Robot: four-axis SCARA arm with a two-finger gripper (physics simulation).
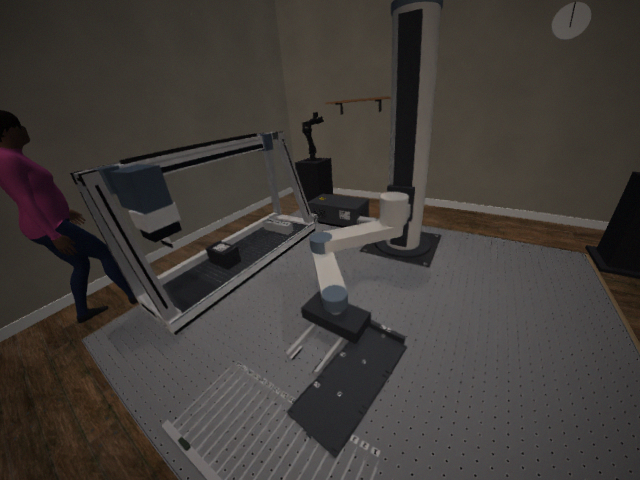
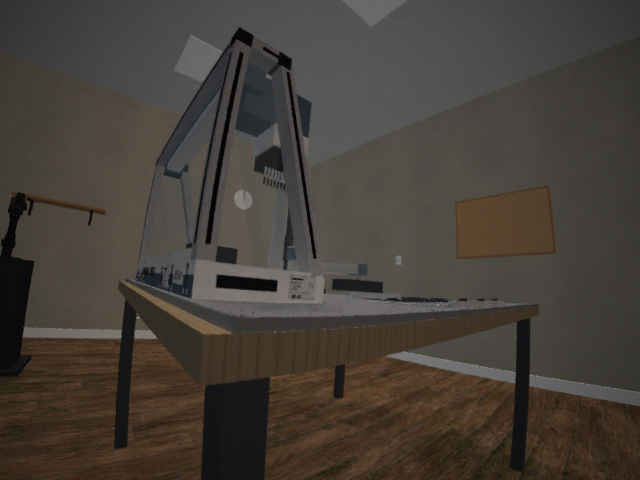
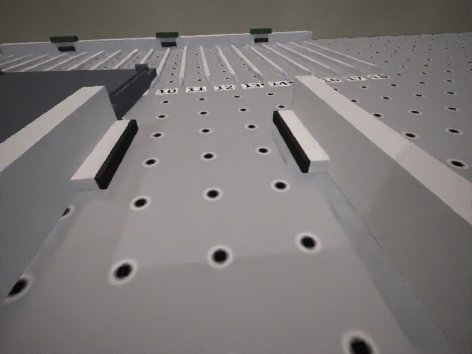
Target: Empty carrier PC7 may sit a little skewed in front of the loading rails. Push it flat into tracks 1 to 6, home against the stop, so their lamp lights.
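Frame: origin at the arm's base, x ahead, y left, z up, level; millimetres.
Seen in the pictures: gripper, fingertip midpoint: (image 1: 301, 364) (image 2: 392, 296) (image 3: 204, 103); arm's base, origin of the base link: (image 1: 402, 245).
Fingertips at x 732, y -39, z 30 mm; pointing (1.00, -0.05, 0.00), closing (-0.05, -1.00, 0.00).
Observation:
Pixels of each thing's top centre, then the offset from my fingertips to it. "*": a spot on its surface instead. Level surfaces: height alone.
- dark flat plate, middle of its top: (image 1: 353, 371) (image 2: 402, 293) dz +13, dx -40, dy +125 mm
- white stop bar, surface spot: (image 3: 215, 39) (image 1: 208, 464) * dz -5, dx +267, dy -28 mm
- perforated deck, its level: dz -16 mm
- dark box, surface spot: (image 1: 223, 254) * dz +102, dx -170, dy -480 mm
- dark case, surface spot: (image 1: 338, 209) * dz +85, dx -767, dy -311 mm
Carrier PC7, a dark flat plate (image 1: 364, 376) (image 3: 45, 95) with a raised block at its back end, lies with its front end over the near ends of the white rails (image 1: 207, 391) (image 3: 205, 63). It hides some track tags; I cannot tell its exact skew. The white stop bar (image 1: 199, 458) (image 3: 215, 39) carries dark green lamp blocks (image 1: 184, 443) (image 3: 167, 35). My gripper (image 1: 306, 361) (image 3: 204, 103) is shut on nothing, its fingers still apart by a gap. It is beside the carrier's edge, on the side of tags 10 to 18; contact is not clear.
The perforated deck (image 1: 480, 330) (image 3: 212, 225) lies under everything. A gantry frame (image 1: 222, 294) (image 2: 258, 284) with a dark box (image 1: 223, 254) stands on the left. The arm's column (image 1: 421, 129) and a dark case (image 1: 338, 209) stand at the back. A person (image 1: 38, 193) is beside the gantry.

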